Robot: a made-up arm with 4 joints.
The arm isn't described. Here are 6 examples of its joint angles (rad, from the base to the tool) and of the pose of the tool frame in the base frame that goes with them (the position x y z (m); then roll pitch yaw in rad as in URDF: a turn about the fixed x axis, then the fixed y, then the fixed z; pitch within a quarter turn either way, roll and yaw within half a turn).
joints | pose
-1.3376 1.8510 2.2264 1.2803 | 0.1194 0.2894 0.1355 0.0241 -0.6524 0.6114
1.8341 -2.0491 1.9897 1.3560 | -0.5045 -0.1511 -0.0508 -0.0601 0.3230 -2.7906
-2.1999 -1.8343 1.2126 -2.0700 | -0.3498 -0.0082 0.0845 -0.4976 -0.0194 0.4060
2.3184 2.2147 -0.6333 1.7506 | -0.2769 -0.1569 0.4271 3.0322 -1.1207 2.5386
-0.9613 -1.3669 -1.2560 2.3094 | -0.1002 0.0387 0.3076 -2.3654 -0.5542 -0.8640
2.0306 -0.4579 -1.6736 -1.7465 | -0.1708 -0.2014 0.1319 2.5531 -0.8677 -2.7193
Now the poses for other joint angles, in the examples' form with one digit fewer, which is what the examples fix.
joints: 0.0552 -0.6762 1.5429 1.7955
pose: -0.546 0.252 0.238 1.534 -0.007 2.471
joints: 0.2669 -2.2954 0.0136 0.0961
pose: -0.259 0.169 0.016 -0.163 -0.104 2.297
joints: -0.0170 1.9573 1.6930 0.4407
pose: 0.124 -0.053 0.274 1.681 -0.069 -1.519
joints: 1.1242 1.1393 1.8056 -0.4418
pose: 0.088 -0.053 0.356 1.785 1.224 -1.570
